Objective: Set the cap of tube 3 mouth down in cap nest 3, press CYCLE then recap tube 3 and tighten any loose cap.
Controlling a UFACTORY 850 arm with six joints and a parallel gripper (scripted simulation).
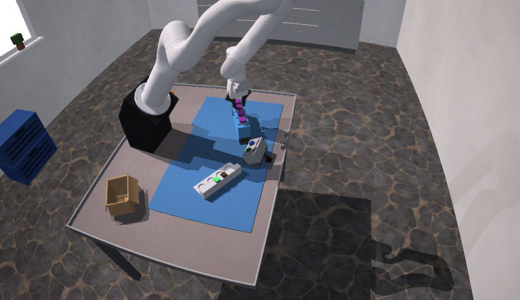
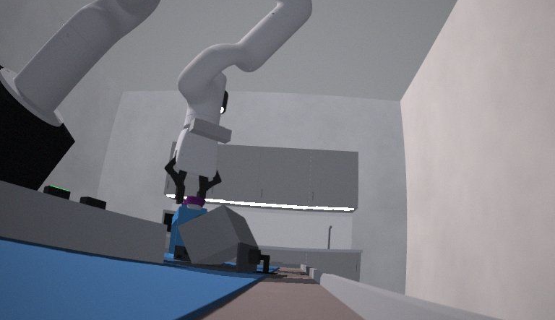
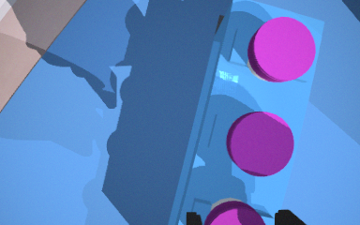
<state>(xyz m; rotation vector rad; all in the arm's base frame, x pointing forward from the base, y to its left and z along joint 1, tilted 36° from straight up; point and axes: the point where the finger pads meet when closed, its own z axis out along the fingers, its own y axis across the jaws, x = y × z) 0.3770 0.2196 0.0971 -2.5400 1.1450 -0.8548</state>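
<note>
Now: the magenta cap 50 mm to the right of my hand, 20 mm below it and 20 mm ahead of it. Round my hand: grey key housing (210 mm to the right, 130 mm ahead, 80 mm below); blue key (190 mm to the right, 120 mm ahead, 70 mm below); green key (240 mm to the right, 110 mm ahead, 70 mm below).
</note>
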